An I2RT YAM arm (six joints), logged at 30 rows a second.
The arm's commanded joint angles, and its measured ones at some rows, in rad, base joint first. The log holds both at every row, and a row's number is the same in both.
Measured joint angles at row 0: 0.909 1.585 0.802 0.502 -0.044 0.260
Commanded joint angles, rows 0 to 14: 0.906 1.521 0.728 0.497 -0.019 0.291; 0.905 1.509 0.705 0.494 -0.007 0.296; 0.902 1.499 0.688 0.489 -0.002 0.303; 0.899 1.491 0.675 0.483 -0.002 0.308; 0.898 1.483 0.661 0.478 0.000 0.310; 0.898 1.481 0.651 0.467 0.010 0.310; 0.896 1.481 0.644 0.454 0.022 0.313; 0.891 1.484 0.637 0.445 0.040 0.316; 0.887 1.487 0.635 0.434 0.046 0.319; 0.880 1.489 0.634 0.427 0.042 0.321; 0.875 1.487 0.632 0.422 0.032 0.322; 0.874 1.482 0.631 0.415 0.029 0.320; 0.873 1.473 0.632 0.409 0.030 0.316; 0.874 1.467 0.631 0.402 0.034 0.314; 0.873 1.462 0.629 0.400 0.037 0.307
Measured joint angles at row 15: 0.880 1.471 0.654 0.482 0.005 0.303
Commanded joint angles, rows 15 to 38: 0.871 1.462 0.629 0.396 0.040 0.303; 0.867 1.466 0.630 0.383 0.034 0.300; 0.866 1.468 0.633 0.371 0.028 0.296; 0.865 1.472 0.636 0.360 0.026 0.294; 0.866 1.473 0.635 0.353 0.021 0.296; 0.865 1.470 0.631 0.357 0.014 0.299; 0.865 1.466 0.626 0.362 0.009 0.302; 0.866 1.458 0.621 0.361 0.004 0.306; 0.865 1.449 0.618 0.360 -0.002 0.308; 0.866 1.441 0.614 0.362 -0.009 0.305; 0.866 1.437 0.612 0.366 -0.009 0.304; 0.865 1.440 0.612 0.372 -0.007 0.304; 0.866 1.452 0.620 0.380 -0.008 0.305; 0.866 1.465 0.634 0.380 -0.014 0.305; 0.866 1.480 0.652 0.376 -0.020 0.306; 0.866 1.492 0.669 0.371 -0.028 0.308; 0.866 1.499 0.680 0.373 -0.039 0.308; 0.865 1.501 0.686 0.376 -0.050 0.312; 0.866 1.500 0.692 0.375 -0.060 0.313; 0.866 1.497 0.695 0.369 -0.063 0.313; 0.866 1.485 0.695 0.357 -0.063 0.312; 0.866 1.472 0.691 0.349 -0.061 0.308; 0.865 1.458 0.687 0.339 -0.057 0.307; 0.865 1.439 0.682 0.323 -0.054 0.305
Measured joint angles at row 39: 0.869 1.482 0.673 0.351 -0.045 0.300
